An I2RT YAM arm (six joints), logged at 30 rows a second.
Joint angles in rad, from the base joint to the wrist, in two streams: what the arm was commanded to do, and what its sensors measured. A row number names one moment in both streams.
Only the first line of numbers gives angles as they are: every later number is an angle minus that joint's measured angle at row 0.
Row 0, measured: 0.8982, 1.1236, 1.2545, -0.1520, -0.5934, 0.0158
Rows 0 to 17, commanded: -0.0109, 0.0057, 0.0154, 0.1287, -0.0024, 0.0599; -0.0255, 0.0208, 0.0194, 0.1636, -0.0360, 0.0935; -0.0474, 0.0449, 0.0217, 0.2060, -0.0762, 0.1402; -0.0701, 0.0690, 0.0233, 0.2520, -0.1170, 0.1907; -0.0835, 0.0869, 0.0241, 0.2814, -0.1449, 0.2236; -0.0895, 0.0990, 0.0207, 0.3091, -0.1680, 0.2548; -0.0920, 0.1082, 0.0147, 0.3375, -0.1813, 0.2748; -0.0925, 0.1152, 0.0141, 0.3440, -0.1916, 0.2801; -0.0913, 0.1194, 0.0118, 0.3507, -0.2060, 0.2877; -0.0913, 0.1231, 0.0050, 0.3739, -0.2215, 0.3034; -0.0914, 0.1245, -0.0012, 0.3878, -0.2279, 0.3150; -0.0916, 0.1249, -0.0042, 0.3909, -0.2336, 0.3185; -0.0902, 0.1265, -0.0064, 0.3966, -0.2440, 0.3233; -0.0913, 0.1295, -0.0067, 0.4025, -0.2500, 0.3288; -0.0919, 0.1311, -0.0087, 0.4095, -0.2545, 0.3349; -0.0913, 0.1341, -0.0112, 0.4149, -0.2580, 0.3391; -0.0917, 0.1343, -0.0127, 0.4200, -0.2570, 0.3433; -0.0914, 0.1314, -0.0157, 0.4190, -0.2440, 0.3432
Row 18, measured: -0.0954, 0.1599, -0.0179, 0.3292, -0.2144, 0.3079
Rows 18 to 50, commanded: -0.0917, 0.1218, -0.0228, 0.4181, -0.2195, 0.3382; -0.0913, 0.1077, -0.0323, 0.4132, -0.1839, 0.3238; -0.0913, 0.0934, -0.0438, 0.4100, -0.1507, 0.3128; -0.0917, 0.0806, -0.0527, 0.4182, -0.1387, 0.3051; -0.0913, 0.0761, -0.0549, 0.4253, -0.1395, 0.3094; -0.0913, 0.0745, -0.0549, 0.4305, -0.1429, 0.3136; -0.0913, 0.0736, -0.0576, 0.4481, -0.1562, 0.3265; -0.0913, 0.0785, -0.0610, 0.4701, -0.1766, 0.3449; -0.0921, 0.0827, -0.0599, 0.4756, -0.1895, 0.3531; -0.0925, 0.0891, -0.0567, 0.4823, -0.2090, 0.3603; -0.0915, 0.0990, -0.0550, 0.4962, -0.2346, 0.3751; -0.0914, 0.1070, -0.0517, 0.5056, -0.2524, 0.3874; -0.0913, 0.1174, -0.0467, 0.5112, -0.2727, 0.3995; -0.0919, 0.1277, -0.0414, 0.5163, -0.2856, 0.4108; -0.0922, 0.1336, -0.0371, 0.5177, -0.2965, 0.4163; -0.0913, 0.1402, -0.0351, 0.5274, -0.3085, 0.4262; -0.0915, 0.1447, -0.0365, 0.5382, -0.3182, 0.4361; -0.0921, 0.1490, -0.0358, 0.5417, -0.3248, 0.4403; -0.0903, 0.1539, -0.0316, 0.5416, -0.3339, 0.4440; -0.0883, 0.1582, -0.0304, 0.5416, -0.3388, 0.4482; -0.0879, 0.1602, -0.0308, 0.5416, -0.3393, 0.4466; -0.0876, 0.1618, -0.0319, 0.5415, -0.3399, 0.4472; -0.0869, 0.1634, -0.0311, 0.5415, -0.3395, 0.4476; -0.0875, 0.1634, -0.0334, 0.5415, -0.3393, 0.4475; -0.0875, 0.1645, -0.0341, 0.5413, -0.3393, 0.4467; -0.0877, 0.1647, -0.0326, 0.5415, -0.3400, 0.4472; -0.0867, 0.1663, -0.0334, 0.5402, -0.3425, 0.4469; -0.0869, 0.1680, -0.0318, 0.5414, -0.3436, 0.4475; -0.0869, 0.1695, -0.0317, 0.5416, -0.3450, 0.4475; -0.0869, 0.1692, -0.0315, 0.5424, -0.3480, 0.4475; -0.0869, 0.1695, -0.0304, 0.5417, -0.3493, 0.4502; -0.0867, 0.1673, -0.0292, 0.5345, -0.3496, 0.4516; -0.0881, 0.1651, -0.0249, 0.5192, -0.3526, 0.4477
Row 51, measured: -0.0920, 0.1801, -0.0630, 0.4852, -0.3242, 0.4410
